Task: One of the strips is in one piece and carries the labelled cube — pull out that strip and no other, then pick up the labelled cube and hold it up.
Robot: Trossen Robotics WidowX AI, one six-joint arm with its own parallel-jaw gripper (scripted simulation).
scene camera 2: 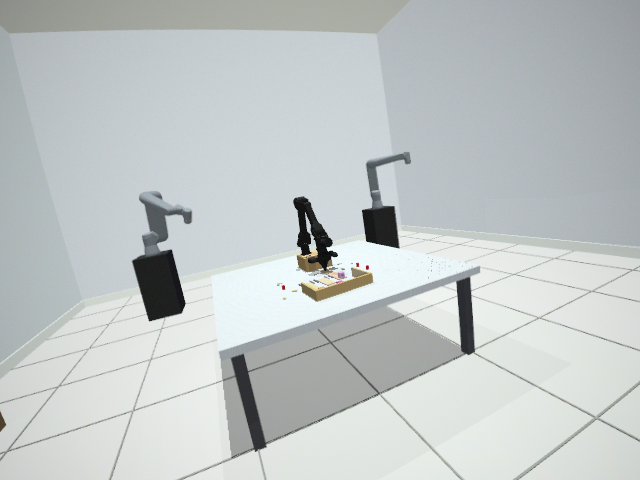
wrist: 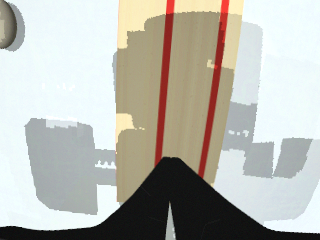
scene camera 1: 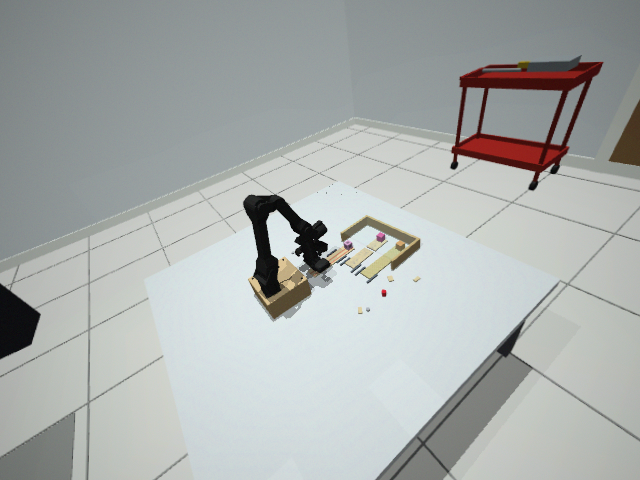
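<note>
Strip [wrist: 174,73] visible. My gripper [wrist: 169,164] as well.
</note>
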